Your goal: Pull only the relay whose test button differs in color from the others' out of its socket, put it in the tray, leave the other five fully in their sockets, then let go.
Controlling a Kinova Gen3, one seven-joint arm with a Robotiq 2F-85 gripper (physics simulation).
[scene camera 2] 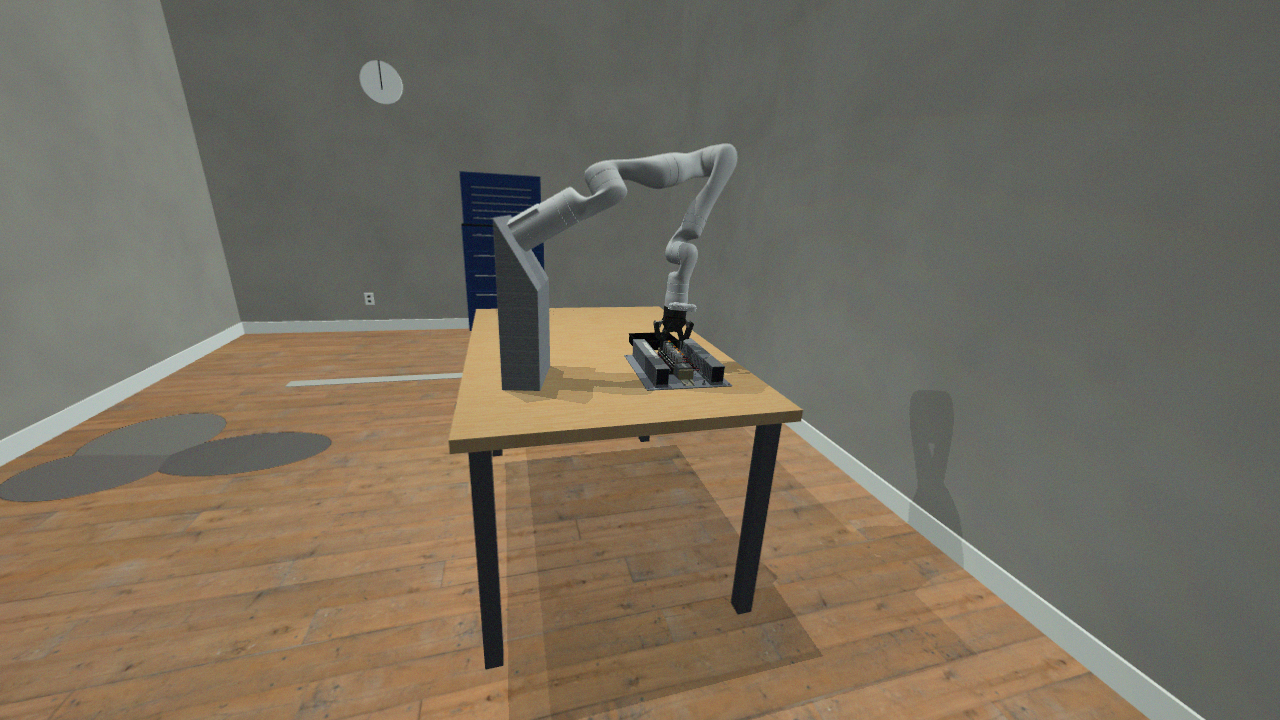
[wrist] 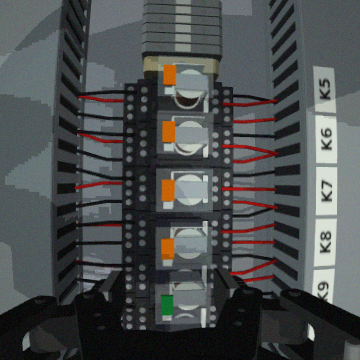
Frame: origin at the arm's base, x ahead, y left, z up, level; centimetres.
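Seen in the pictures: gripper, fingertip midpoint: (scene camera 2: 670, 350) (wrist: 169, 285); arm's base at its link origin: (scene camera 2: 517, 236).
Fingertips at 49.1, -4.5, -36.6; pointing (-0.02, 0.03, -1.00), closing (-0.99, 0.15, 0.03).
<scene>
Offsets run from my fingertips to a thing's top centre, as dx, dy, dz. "pt": to the spot under its first point. Level surfaces: height alone.
The relay with the green test button @(-0.6, +0.1, +2.6) (wrist: 185, 302) sits in the row at the K9 label, near the bottom of the wrist view. Several relays with orange buttons, such as the one at K8 @(-1.1, -2.7, +2.6) (wrist: 189, 245) and the one at K7 @(-1.6, -5.4, +2.6) (wrist: 190, 191), stand in their sockets above it in that view. My gripper (wrist: 169, 285) (scene camera 2: 674, 339) is open and empty, pointing down over the row. Its fingers stand on either side of the green-button relay in the wrist view; their exact height beside it is hard to tell. The black tray @(pt -0.5, +25.5, -2.9) (scene camera 2: 638, 338) is at the back of the panel in the scene view.
Grey slotted wire ducts @(+6.8, -8.2, +2.0) (wrist: 71, 150) @(-10.4, -5.1, +2.0) (wrist: 289, 125) run along both sides of the row, with red and black wires between. A grey terminal block @(-4.5, -14.5, +0.3) (wrist: 202, 30) stands beyond the K5 relay. The panel lies on the wooden table @(dz -4.3) (scene camera 2: 590, 411), right of the arm's grey pedestal (scene camera 2: 521, 322).
</scene>
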